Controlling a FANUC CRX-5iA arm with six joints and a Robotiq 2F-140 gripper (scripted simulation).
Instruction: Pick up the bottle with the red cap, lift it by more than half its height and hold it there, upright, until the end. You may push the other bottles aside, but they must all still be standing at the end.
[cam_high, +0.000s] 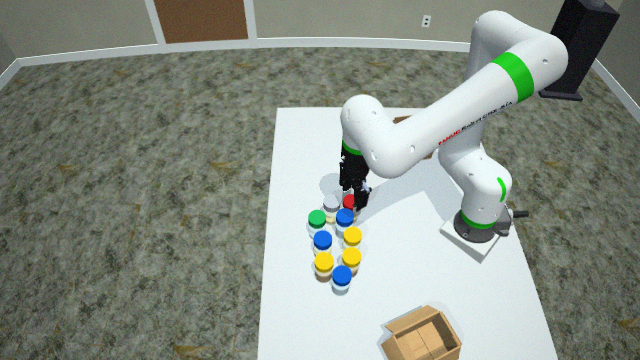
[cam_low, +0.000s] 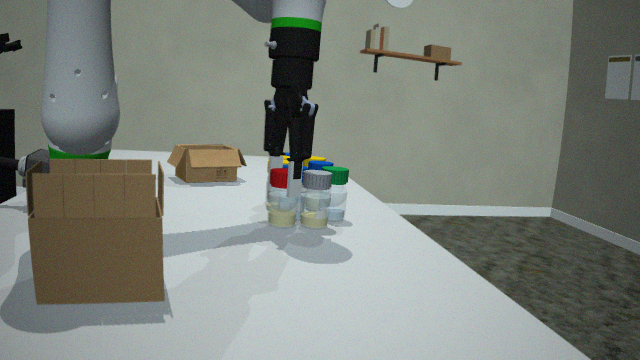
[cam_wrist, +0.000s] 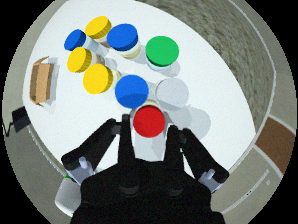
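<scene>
Right now the grey-capped bottle is 60 mm ahead of my hand and 40 mm below it. The rest, counted from my hand: yellow-capped bottle 120 mm to the left, 40 mm below; then red-capped bottle 40 mm below; then green-capped bottle 110 mm ahead, 60 mm to the left, 40 mm below.
</scene>
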